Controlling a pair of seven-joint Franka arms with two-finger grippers.
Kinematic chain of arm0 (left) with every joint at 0, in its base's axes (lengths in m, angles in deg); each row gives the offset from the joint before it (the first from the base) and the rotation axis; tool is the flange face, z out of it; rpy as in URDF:
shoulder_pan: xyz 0 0 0.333 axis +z
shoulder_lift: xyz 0 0 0 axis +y
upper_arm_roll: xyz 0 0 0.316 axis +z
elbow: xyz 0.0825 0 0 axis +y
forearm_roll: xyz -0.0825 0 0.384 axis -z
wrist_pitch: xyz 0 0 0 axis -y
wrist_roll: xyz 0.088 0 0 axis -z
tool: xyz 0 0 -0.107 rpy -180 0 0
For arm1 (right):
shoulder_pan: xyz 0 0 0.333 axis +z
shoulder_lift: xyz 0 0 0 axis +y
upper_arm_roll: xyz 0 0 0.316 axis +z
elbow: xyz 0.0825 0 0 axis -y
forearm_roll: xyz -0.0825 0 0.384 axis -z
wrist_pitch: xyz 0 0 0 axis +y
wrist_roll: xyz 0.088 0 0 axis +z
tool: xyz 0 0 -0.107 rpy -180 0 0
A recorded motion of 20 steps. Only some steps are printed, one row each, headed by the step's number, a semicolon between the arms.
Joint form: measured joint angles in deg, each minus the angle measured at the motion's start. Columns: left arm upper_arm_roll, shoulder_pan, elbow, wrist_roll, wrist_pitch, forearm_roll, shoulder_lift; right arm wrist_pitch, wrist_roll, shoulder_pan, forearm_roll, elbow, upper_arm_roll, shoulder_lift.
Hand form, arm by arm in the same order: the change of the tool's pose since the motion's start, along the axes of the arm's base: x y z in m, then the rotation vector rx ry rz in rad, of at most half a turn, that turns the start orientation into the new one. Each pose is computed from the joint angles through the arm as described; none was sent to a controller.
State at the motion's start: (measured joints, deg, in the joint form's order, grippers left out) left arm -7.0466 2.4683 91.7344 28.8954 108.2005 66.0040 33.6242; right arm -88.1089 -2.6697 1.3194 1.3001 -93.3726 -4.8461 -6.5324
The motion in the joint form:
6: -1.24 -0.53 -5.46 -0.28 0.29 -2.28 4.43; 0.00 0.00 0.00 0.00 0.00 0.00 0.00
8: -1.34 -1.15 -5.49 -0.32 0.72 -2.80 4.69; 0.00 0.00 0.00 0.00 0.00 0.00 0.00
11: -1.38 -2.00 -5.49 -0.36 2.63 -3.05 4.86; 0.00 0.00 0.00 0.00 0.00 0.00 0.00
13: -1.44 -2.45 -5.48 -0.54 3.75 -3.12 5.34; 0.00 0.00 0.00 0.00 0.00 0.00 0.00
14: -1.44 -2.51 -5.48 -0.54 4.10 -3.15 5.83; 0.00 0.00 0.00 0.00 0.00 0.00 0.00
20: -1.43 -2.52 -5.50 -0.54 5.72 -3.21 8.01; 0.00 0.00 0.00 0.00 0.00 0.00 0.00
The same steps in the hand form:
6: 0.0170 -0.0155 -0.0112 0.0129 -0.0197 -0.0358; 0.0000 0.0000 0.0000 0.0000 0.0000 0.0000
8: 0.0158 -0.0230 -0.0145 0.0225 -0.0192 -0.0469; 0.0000 0.0000 0.0000 0.0000 0.0000 0.0000
11: 0.0168 -0.0303 -0.0169 0.0414 -0.0301 -0.0387; 0.0000 0.0000 0.0000 0.0000 0.0000 0.0000
13: 0.0170 -0.0344 -0.0228 0.0509 -0.0273 -0.0317; 0.0000 0.0000 0.0000 0.0000 0.0000 0.0000
14: 0.0170 -0.0345 -0.0288 0.0541 -0.0214 -0.0285; 0.0000 0.0000 0.0000 0.0000 0.0000 0.0000
20: 0.0174 -0.0317 -0.0552 0.0685 0.0044 -0.0086; 0.0000 0.0000 0.0000 0.0000 0.0000 0.0000

